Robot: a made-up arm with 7 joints.
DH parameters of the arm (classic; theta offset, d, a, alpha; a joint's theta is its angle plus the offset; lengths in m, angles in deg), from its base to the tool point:
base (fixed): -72.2 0 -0.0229 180
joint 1: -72.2 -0.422 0.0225 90
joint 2: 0 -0.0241 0.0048 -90
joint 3: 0 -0.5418 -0.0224 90
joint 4: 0 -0.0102 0.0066 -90
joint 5: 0 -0.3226 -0.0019 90
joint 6: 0 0.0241 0.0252 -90
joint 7: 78.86 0 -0.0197 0
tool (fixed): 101.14 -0.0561 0 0
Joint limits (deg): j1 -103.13..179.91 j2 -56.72..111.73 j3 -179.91..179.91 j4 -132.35..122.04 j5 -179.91..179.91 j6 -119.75..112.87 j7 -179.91..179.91
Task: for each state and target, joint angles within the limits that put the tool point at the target. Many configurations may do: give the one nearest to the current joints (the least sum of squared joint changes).
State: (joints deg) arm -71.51 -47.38 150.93 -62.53 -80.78 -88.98 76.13
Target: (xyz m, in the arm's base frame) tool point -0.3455 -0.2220 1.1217
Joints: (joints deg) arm -64.54 -46.62 147.13 -48.63 -83.06 -85.29 77.38
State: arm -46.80 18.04 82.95 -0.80 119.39 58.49 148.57
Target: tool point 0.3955 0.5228 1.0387
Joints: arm -50.37 49.76 84.37 0.03 120.35 49.67 150.46
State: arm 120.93 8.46 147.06 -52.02 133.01 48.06 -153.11
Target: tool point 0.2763 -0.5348 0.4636
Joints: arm 83.97 56.17 145.58 -93.91 137.64 47.82 -154.12
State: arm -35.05 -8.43 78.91 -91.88 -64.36 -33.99 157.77
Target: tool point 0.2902 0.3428 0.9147
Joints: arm 9.10 9.00 109.89 -93.16 -63.93 -29.02 157.29
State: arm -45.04 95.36 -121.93 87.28 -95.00 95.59 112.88
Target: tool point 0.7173 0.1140 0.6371
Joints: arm -0.35 85.90 -134.63 56.38 -99.17 87.68 111.10
